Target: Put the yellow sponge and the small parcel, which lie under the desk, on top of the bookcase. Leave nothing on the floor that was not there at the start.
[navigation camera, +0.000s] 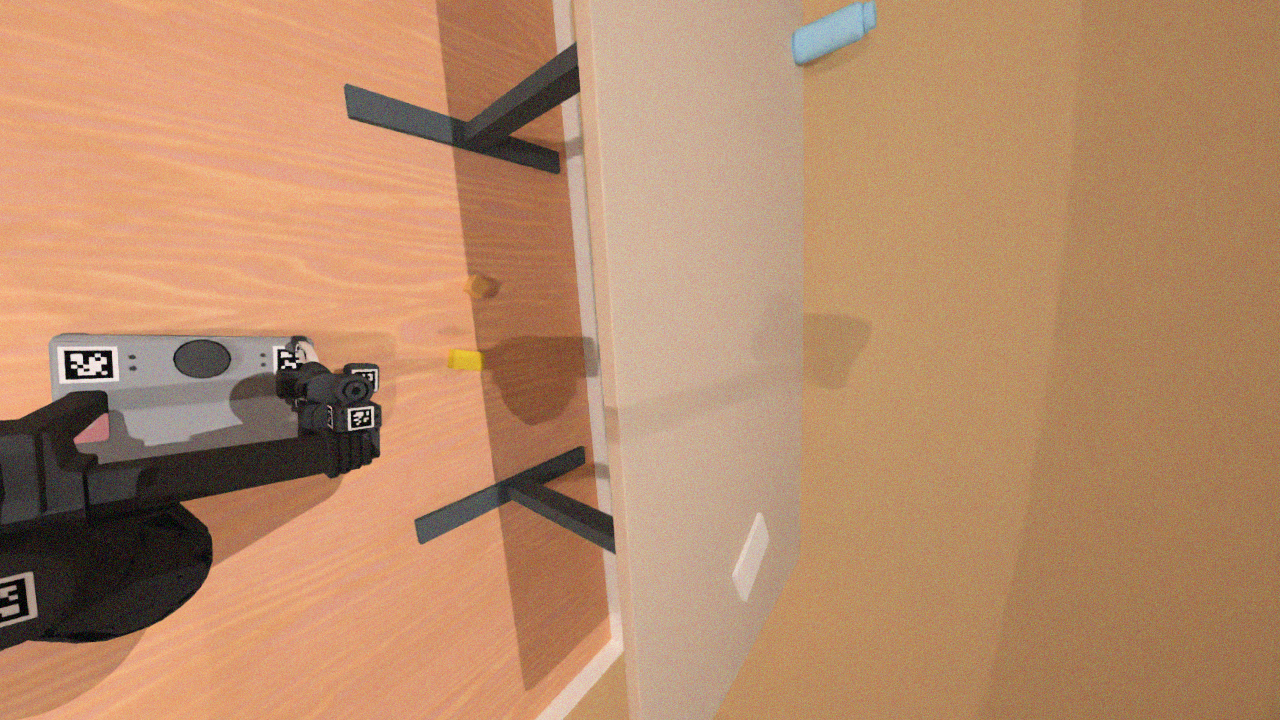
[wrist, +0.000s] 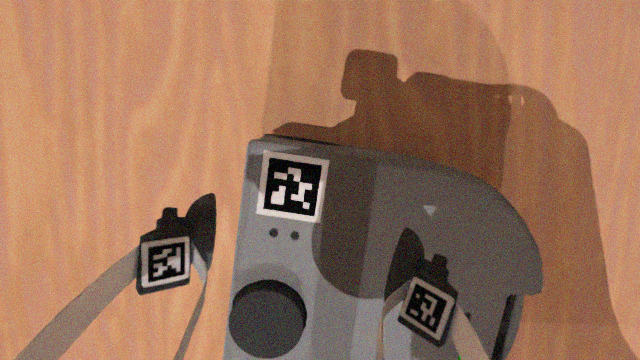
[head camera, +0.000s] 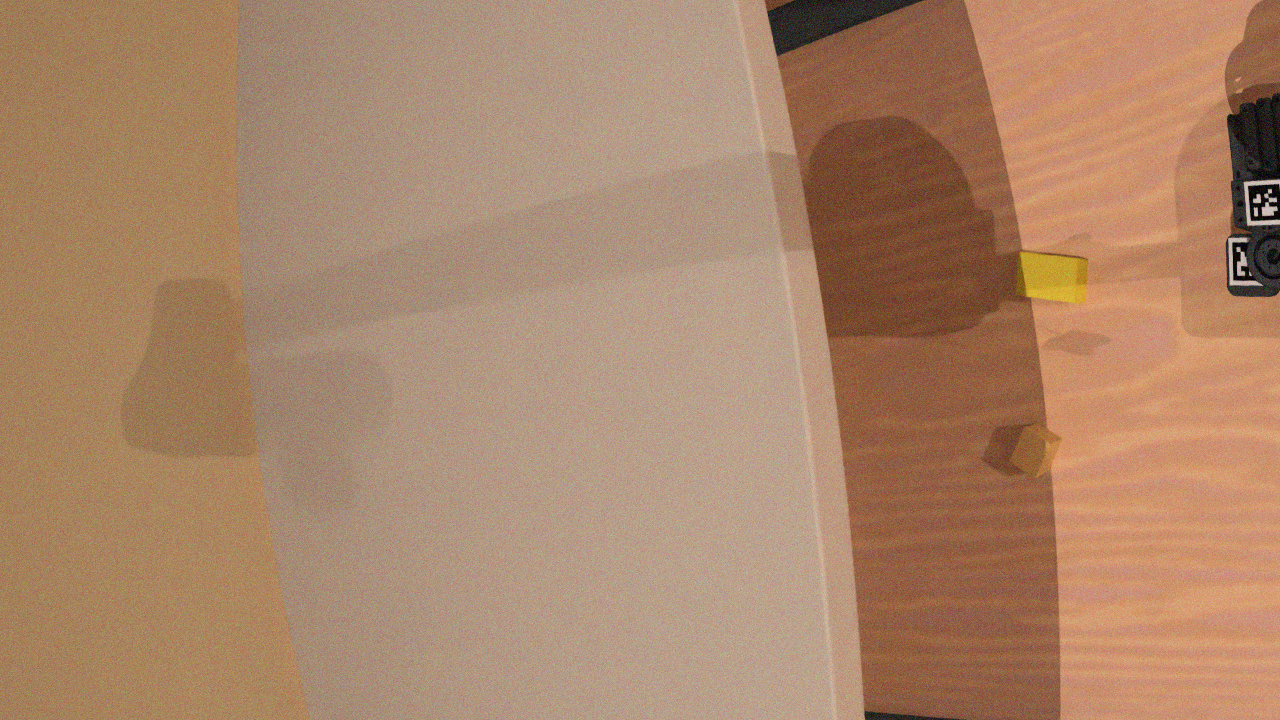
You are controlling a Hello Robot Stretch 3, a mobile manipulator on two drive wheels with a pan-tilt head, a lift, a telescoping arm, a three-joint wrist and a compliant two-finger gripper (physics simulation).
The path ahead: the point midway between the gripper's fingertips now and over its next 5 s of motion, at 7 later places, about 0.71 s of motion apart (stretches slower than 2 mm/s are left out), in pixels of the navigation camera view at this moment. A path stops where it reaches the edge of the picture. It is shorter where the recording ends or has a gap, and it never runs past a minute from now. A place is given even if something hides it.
The gripper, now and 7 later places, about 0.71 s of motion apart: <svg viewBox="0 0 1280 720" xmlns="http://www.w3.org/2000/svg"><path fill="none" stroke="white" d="M296 373L325 371L378 370L425 367L464 365L484 365L486 364L491 362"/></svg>
